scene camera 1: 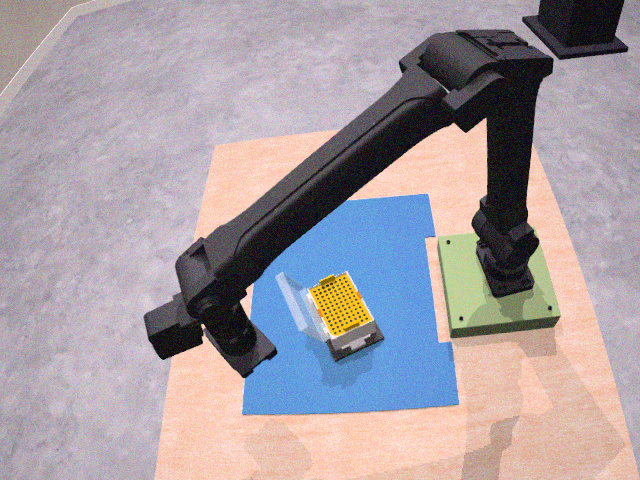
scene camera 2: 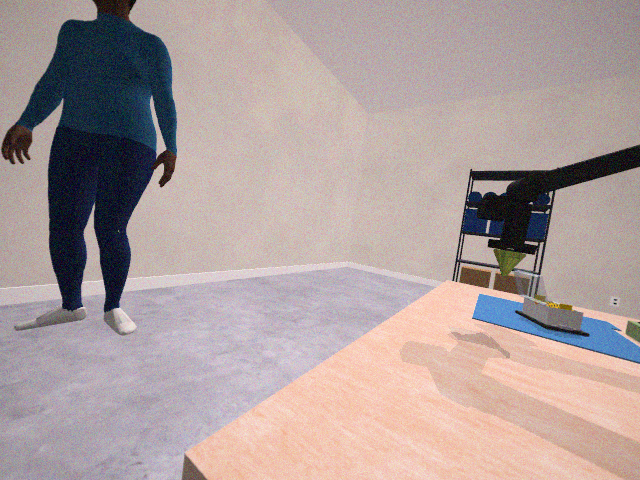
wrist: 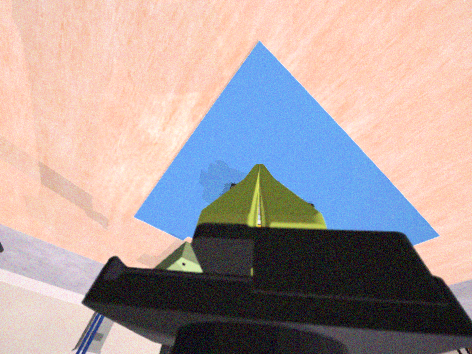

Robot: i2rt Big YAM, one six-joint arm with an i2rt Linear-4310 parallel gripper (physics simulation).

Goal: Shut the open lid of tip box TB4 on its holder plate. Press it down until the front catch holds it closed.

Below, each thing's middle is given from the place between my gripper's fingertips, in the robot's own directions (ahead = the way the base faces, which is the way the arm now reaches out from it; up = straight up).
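Labels:
For the clear lid (scene camera 1: 302,308), my gripper is 2 cm above it, 10 cm to the left of it and 9 cm past it. Going by their middles, that lid is the nearest to my gripper of the things named here. There's also the yellow perforated tip rack (scene camera 1: 342,310), and that's 7 cm below my hand, 15 cm behind it and 12 cm to the right of it.

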